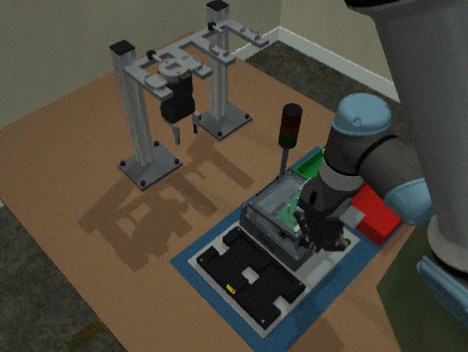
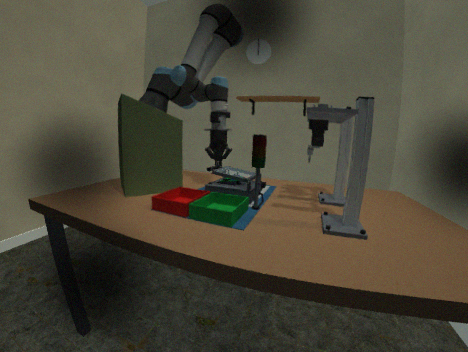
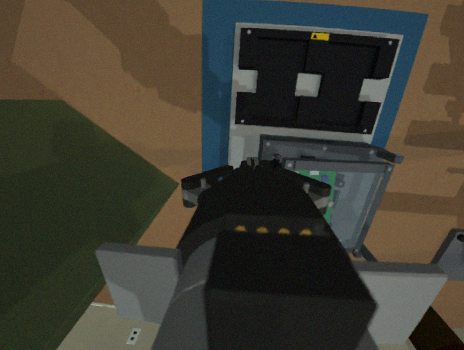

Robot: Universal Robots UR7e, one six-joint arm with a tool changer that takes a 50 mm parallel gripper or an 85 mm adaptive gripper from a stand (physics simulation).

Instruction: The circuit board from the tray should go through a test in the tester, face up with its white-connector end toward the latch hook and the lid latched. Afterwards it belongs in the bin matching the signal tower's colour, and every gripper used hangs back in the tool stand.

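Places are measured from the arm's base along level axes (x right, y ahead, z up), in metres.
Pixels of known places: end effector, tool point: [image 2: 218, 126]; arm's base, origin of the base link: [image 2: 150, 112].
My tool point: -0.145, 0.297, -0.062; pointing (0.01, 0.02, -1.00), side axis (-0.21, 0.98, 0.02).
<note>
For each thing: its top centre in the pictures, then the offset to it from my tool point, as dx, dy, dz. "spot": a spot on its surface instead.
- tester, surface spot: [image 3: 325, 150] spot: -0.034, +0.109, -0.234
- clear lid, middle of its top: [image 3: 330, 217] [image 1: 293, 199] [image 2: 236, 170] +0.044, +0.125, -0.179
- black tray, surface spot: [image 3: 280, 60] spot: -0.141, +0.013, -0.276
- signal tower, surface spot: [image 1: 290, 127] spot: +0.109, +0.236, -0.071
The tester [image 1: 272, 250] [image 3: 325, 150] holds the green circuit board [image 1: 286, 212] [image 2: 227, 180] [image 3: 316, 176], face up; my gripper hides its connector end. The clear lid [image 1: 270, 192] [image 2: 240, 174] [image 3: 357, 200] is tilted partly open above the base. The arm carries the black adaptive gripper [image 2: 217, 166] [image 3: 262, 161], pointing down at the tester's latch side. Its fingertips look close together with nothing visible between them; the latch hook is hidden. The black tray [image 1: 270, 272] [image 3: 280, 60] holds no board. The signal tower [image 1: 290, 127] [image 2: 259, 151] shows dark red over green; I cannot tell which is lit.
The parallel gripper [image 1: 186, 134] [image 2: 310, 157] hangs in the tool stand [image 1: 132, 115] [image 2: 359, 165]. The red bin [image 1: 377, 215] [image 2: 175, 202] and green bin [image 1: 310, 167] [image 2: 220, 210] stand beyond the tester. A green panel [image 2: 150, 150] [image 3: 75, 200] stands beside the arm.
</note>
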